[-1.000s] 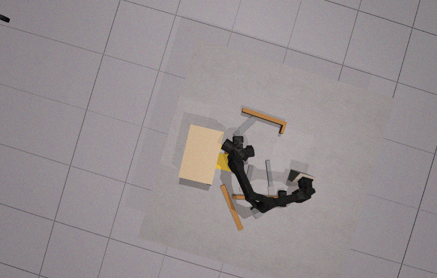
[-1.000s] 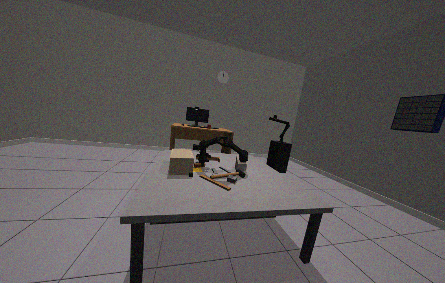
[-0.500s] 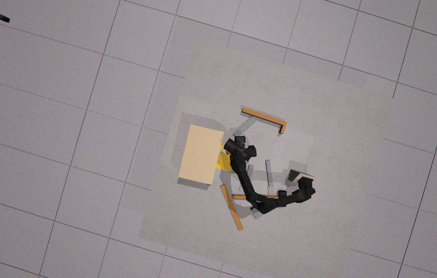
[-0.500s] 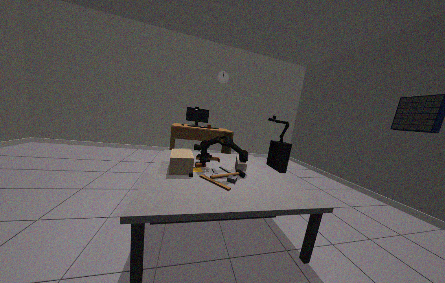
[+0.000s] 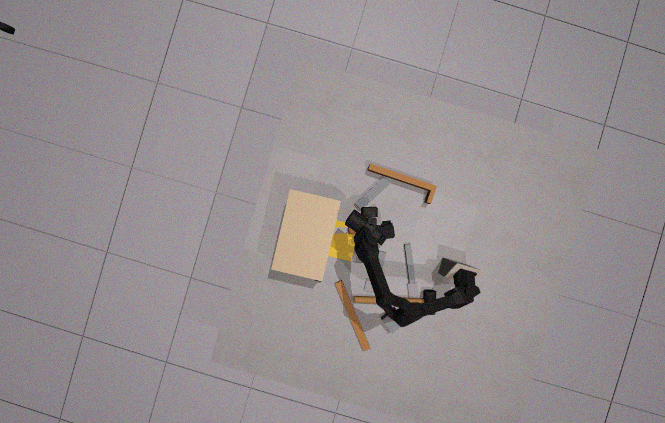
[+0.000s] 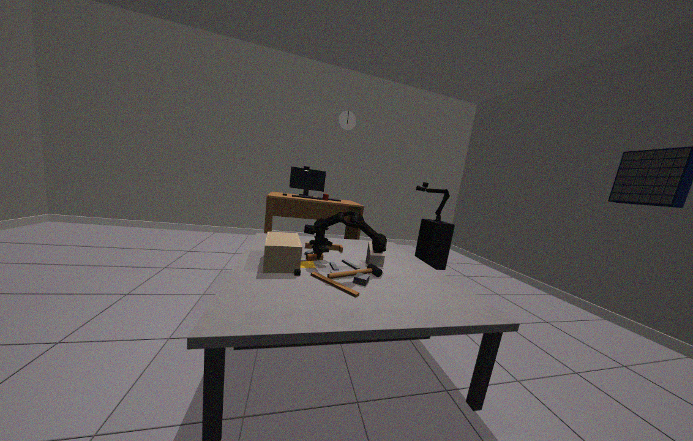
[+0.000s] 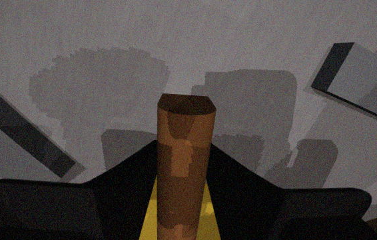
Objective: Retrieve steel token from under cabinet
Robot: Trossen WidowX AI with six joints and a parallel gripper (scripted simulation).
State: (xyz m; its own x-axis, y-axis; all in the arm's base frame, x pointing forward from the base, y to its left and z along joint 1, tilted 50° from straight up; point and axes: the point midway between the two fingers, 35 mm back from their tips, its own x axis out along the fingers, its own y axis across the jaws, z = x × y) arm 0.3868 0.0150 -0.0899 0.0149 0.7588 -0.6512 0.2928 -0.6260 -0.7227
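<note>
My gripper tip is now 2 cm short of the grey bar and 15 cm to the left of it. Also, from my gripper tip: grey l-shaped bracket 9 cm behind, 17 cm to the left; wooden stick 4 cm behind, 35 cm to the left; grey steel token 25 cm ahead, 11 cm to the left.
</note>
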